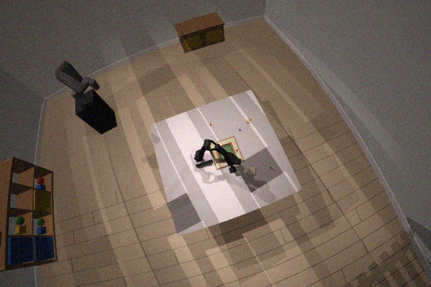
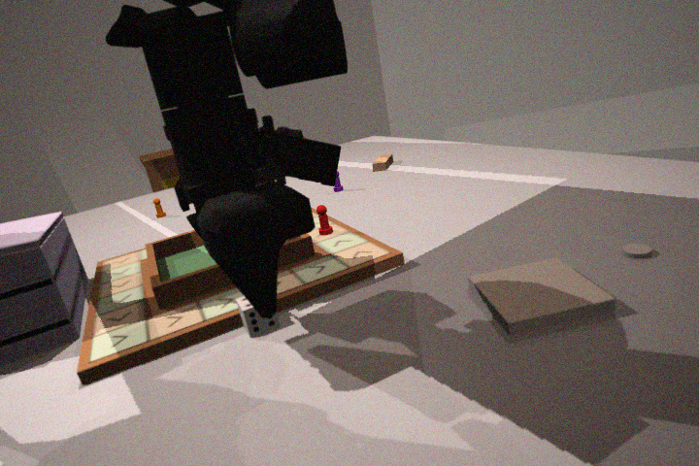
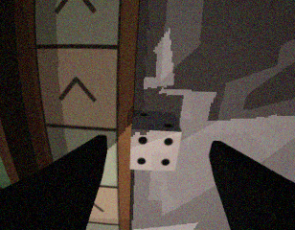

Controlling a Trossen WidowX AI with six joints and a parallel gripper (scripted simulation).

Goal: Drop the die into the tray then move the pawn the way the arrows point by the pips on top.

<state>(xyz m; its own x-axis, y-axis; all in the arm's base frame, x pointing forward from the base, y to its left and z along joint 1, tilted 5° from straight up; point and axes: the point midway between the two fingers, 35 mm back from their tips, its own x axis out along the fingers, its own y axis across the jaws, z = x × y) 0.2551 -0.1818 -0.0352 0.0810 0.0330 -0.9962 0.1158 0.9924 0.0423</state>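
Now: the white die 1 cm below my gripper tip. Round my gripper tip: beige tile: 16 cm ahead, 13 cm to the right, 2 cm below; red pawn: 13 cm ahead, 12 cm to the left; green dice tray: 16 cm to the left, 2 cm below, 2 cm ahead.
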